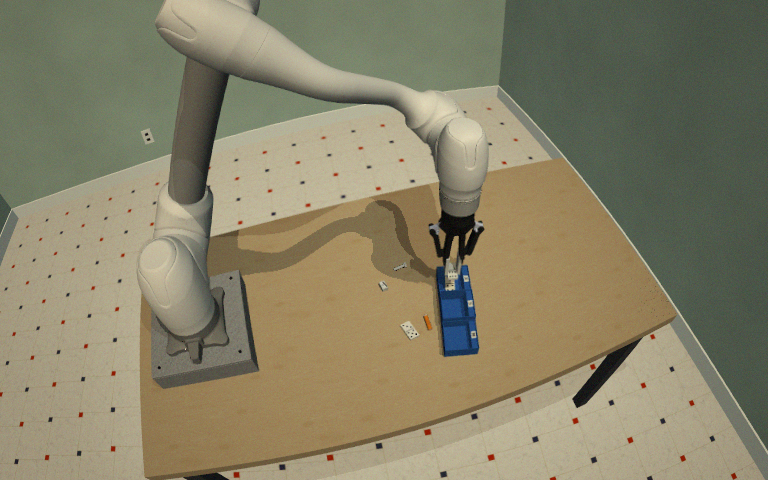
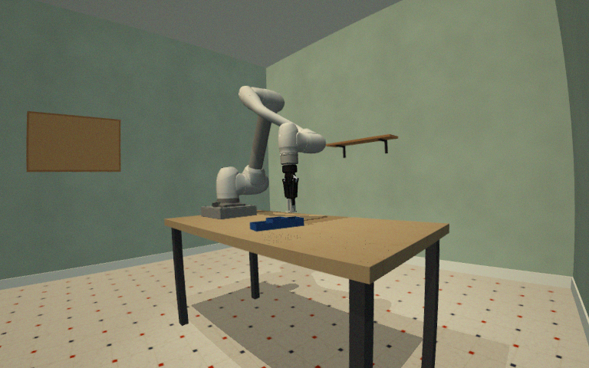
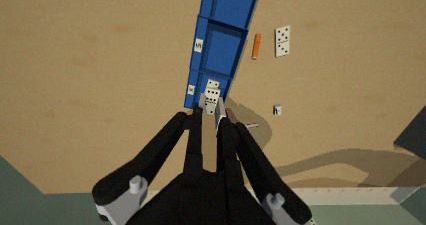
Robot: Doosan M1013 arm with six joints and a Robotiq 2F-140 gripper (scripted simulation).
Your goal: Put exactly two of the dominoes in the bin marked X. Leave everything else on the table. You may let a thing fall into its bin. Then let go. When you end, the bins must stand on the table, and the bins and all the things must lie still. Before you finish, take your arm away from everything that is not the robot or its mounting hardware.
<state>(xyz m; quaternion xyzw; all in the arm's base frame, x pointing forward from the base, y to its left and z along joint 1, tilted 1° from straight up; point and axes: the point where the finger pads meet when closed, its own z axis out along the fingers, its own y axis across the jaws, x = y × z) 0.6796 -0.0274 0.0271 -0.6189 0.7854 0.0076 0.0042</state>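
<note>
Now: the white domino 9 cm below my hand. Also, from my hand: grey screw 10 cm to the left, 10 cm below, 10 cm behind; blue bin 8 cm to the right, 8 cm below, 1 cm behind; orange stick 10 cm below, 9 cm to the right, 9 cm behind.
</note>
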